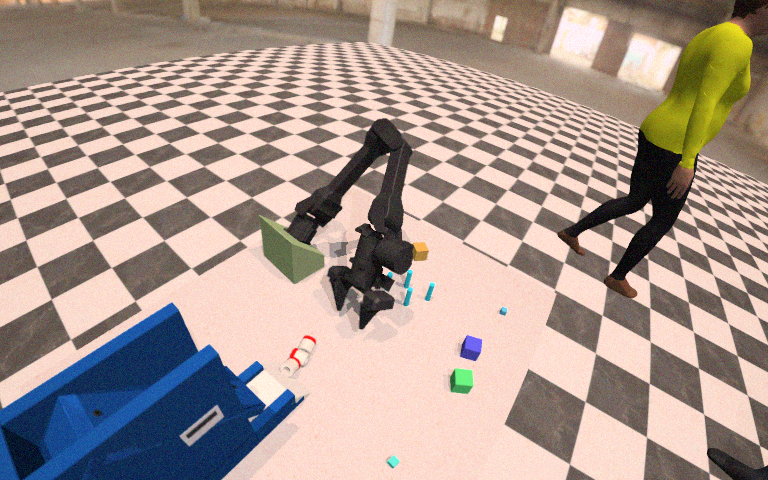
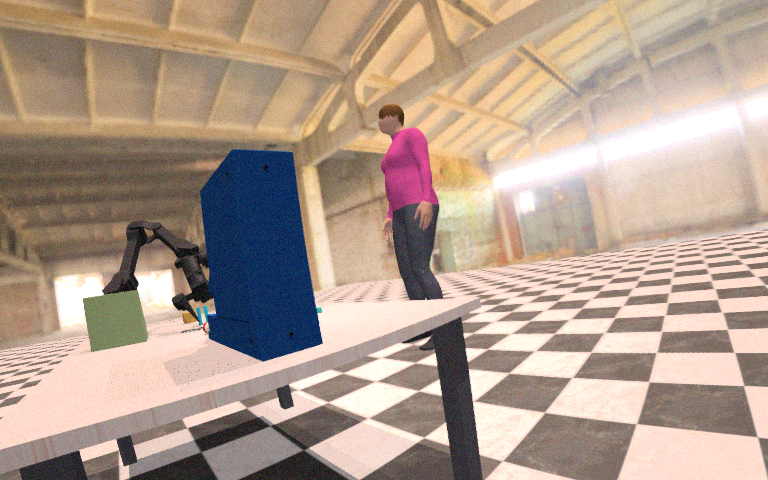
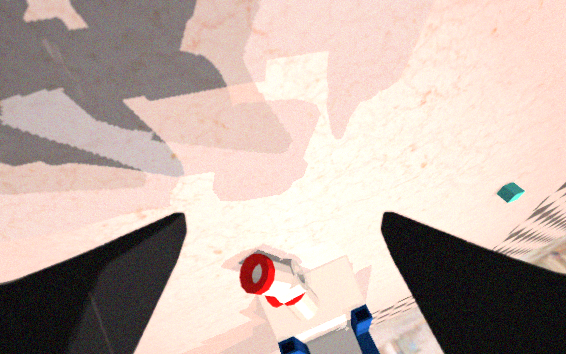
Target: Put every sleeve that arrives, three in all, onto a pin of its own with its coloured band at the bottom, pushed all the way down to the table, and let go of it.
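Observation:
Two white sleeves with red bands lie on their sides, nearly end to end, by the blue dispenser's mouth. The farther-out sleeve (image 1: pixel 305 346) (image 3: pixel 285 286) has its red end turned away from the dispenser. The second sleeve (image 1: pixel 289 363) (image 3: pixel 306 308) lies behind it, its red band towards the first. A third sleeve does not show. Several upright cyan pins, among them one pin (image 1: pixel 430 291) and another pin (image 1: pixel 407 297), stand beside the arm and look bare; the arm partly hides one. My gripper (image 1: pixel 351 318) (image 3: pixel 285 221) is open and empty above the table, between pins and sleeves.
The blue dispenser (image 1: pixel 158 413) (image 2: pixel 260 249) stands behind the sleeves. A green wedge block (image 1: pixel 291 257) (image 2: pixel 116 320) stands by the arm's base. An orange cube (image 1: pixel 420 251), blue cube (image 1: pixel 471 348), green cube (image 1: pixel 461 380) and small teal cube (image 1: pixel 393 461) (image 3: pixel 510 192) lie about.

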